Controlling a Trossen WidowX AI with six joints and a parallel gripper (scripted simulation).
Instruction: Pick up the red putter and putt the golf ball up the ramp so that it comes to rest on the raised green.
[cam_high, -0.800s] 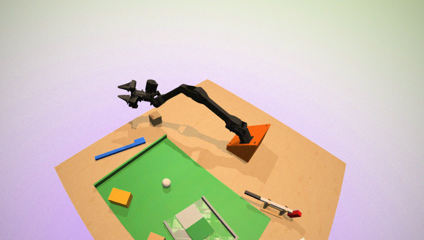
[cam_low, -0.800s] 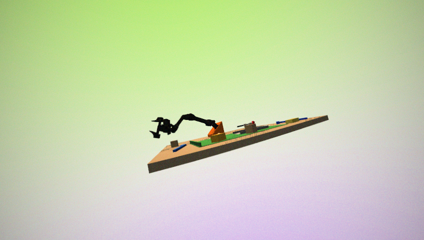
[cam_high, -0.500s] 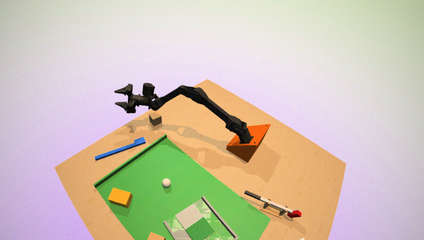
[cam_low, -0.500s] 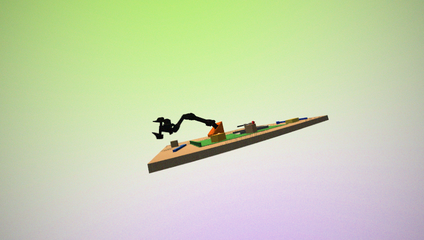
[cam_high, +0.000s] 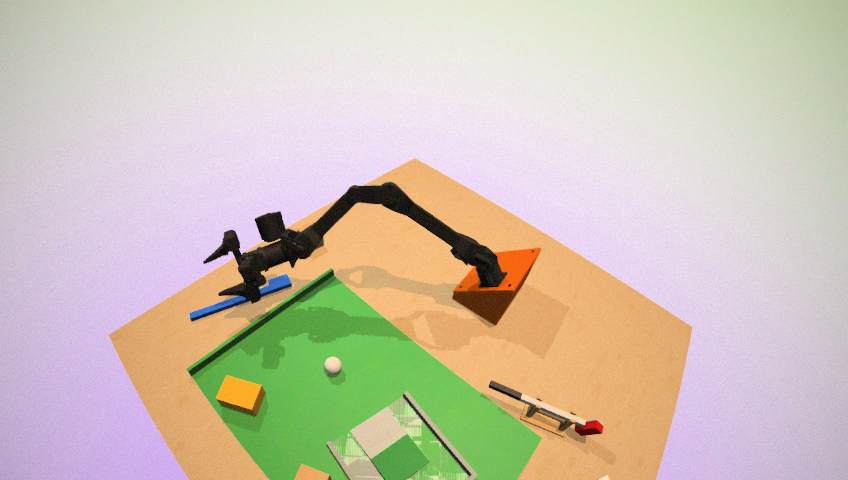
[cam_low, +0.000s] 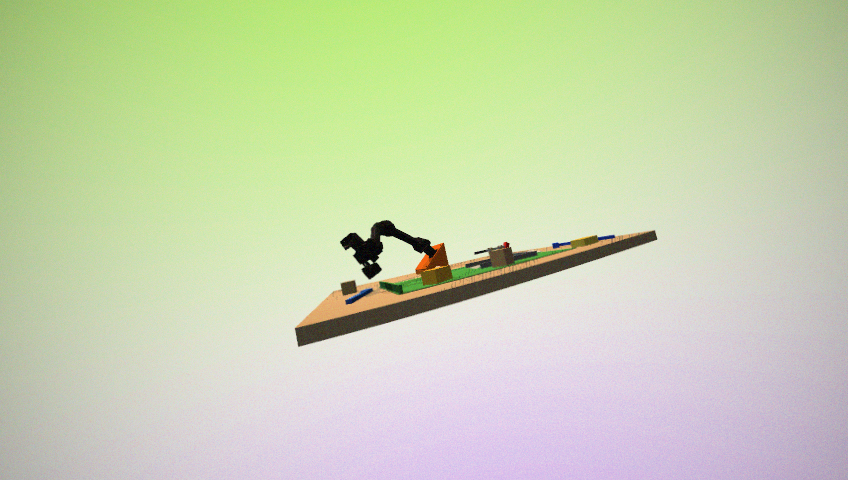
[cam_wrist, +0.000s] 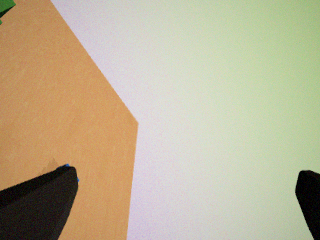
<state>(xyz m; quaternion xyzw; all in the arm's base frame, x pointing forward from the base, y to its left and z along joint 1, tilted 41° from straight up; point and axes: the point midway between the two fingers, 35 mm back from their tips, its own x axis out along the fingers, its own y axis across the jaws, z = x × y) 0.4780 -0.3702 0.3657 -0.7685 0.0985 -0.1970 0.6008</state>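
Now: the orange-yellow block 12 cm ahead of my gripper tip, 24 cm to the left of it and 11 cm below it. The rest, counted from my gripper tip: white golf ball: 8 cm behind, 34 cm to the left, 12 cm below; then green mat: 3 cm behind, 47 cm to the left, 14 cm below; then dark green rail: 6 cm behind, 11 cm to the left, 12 cm below.
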